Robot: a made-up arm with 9 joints. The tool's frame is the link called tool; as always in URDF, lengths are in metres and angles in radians.
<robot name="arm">
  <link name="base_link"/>
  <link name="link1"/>
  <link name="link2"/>
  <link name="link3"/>
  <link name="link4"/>
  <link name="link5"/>
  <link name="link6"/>
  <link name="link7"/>
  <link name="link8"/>
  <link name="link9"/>
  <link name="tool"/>
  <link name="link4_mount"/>
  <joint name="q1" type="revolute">
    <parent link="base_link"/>
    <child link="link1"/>
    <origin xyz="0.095 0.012 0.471" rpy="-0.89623 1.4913 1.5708"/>
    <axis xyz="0 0 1"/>
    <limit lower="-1.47" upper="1.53" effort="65" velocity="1.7"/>
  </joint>
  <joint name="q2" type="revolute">
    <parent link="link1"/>
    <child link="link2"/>
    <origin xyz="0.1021 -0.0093 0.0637" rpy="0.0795 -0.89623 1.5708"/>
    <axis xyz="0 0 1"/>
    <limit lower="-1.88" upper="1.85" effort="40" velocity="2.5"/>
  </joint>
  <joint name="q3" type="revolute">
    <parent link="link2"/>
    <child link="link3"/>
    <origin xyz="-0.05 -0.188 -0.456" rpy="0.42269 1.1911 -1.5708"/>
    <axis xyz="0 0 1"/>
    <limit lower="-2.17" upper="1.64" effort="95" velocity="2.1"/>
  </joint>
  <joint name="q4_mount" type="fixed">
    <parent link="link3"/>
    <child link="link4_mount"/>
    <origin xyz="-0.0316 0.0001 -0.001"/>
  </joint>
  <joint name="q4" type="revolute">
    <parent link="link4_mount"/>
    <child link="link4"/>
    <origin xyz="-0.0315 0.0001 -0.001" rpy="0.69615 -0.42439 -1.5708"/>
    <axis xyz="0 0 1"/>
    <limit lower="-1.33" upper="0.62" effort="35" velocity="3.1"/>
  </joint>
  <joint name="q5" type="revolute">
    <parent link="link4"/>
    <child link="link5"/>
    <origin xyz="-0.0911 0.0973 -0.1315" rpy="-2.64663 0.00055 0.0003"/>
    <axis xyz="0 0 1"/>
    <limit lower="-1.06" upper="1.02" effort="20" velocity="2.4"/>
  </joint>
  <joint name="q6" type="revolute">
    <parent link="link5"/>
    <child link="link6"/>
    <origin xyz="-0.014 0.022 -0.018" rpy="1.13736 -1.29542 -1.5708"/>
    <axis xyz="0 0 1"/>
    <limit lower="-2.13" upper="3.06" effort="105" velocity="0.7"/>
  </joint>
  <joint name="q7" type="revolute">
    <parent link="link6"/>
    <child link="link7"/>
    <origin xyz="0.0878 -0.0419 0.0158" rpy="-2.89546 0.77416 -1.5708"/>
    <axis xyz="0 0 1"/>
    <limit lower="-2.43" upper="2.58" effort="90" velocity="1.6"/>
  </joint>
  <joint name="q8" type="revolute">
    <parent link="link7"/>
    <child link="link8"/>
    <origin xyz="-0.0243 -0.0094 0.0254" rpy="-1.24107 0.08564 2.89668"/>
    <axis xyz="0 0 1"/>
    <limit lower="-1.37" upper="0.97" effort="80" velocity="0.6"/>
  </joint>
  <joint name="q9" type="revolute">
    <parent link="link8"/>
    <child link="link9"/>
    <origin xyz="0.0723 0.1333 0.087" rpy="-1.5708 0 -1.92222"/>
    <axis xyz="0 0 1"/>
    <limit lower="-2.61" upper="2.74" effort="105" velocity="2.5"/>
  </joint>
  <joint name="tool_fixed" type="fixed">
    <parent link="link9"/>
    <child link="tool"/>
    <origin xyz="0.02 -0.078 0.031" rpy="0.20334 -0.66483 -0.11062"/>
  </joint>
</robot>
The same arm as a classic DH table. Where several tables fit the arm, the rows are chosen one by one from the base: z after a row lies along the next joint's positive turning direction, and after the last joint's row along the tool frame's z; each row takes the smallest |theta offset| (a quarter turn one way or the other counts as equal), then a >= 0, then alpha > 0; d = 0 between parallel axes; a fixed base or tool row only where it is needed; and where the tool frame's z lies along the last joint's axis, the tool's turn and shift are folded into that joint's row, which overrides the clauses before.
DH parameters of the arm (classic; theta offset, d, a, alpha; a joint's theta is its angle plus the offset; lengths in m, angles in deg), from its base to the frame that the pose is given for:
base (fixed): 51.44 0.4743 0.0686 -87.16
q1: -87.74 -0.0188 -0.1006 -51.49
q2: 60.53 -0.4995 -0.0369 -70.24
q3: -16.93 0.1455 0.0277 45.63
q4: 35.24 0.1283 -0.0910 -151.64
q5: 66.06 0.1846 0.0144 -83.44
q6: 55.85 0.0283 -0.0968 133.90
q7: 60.30 0.0066 0.0208 -71.18
q8: 75.05 0.1035 0.1500 90.00
q9: -77.86 0.0568 -0.0805 -39.57
tool (fixed): -104.45 -0.0049 0.0000 0.00
Joint limits (deg, base to tool): -84.22..87.66 -107.72..106.00 -124.33..93.97 -76.20..35.52 -60.73..58.44 -122.04..175.33 -139.23..147.82 -78.50..55.58 -149.54..156.99

